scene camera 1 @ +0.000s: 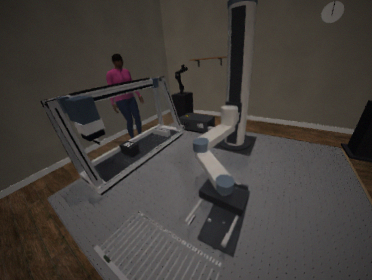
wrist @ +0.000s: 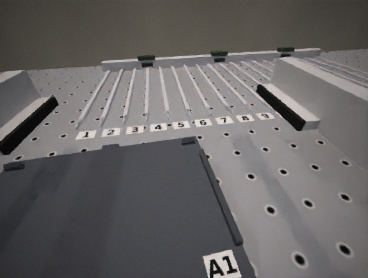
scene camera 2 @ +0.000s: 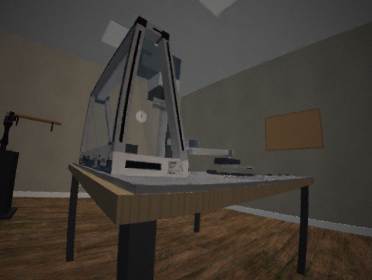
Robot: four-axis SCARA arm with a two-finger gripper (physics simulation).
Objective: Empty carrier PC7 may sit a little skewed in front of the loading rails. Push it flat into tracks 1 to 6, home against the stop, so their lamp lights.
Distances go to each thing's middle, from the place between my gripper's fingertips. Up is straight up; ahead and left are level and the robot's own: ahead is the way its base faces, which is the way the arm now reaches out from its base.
My hand is 160 mm past the carrier PC7 (scene camera 1: pixel 219 220), 40 mm to the right of it and 40 mm above it.
